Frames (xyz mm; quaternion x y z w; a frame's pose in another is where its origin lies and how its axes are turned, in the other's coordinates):
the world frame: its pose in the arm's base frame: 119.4 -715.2 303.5 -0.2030 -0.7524 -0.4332 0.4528
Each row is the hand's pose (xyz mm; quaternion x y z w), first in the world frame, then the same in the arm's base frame.
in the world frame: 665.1 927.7 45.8 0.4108 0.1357 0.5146 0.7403
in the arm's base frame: 406.0 -231.6 1298.0 -0.2927 -0.5690 0.1938 0.7436
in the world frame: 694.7 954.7 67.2 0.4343 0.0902 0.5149 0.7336
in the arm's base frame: 399.0 -201.7 1331.4 -0.3006 -0.5947 0.2238 0.7112
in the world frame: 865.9 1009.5 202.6 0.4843 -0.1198 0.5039 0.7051
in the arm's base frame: 281.9 -73.7 1474.8 -0.3549 -0.6923 0.3114 0.5457
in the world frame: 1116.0 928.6 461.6 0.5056 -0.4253 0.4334 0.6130
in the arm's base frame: -32.4 77.2 1595.7 -0.4058 -0.7848 0.3974 0.2479
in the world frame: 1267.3 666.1 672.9 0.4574 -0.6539 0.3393 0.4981
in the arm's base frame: -399.1 98.3 1557.2 0.4326 0.8001 -0.4147 0.0266
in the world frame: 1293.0 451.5 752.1 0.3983 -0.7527 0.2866 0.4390
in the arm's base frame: -602.0 45.9 1461.8 0.4505 0.7855 -0.3921 0.1625
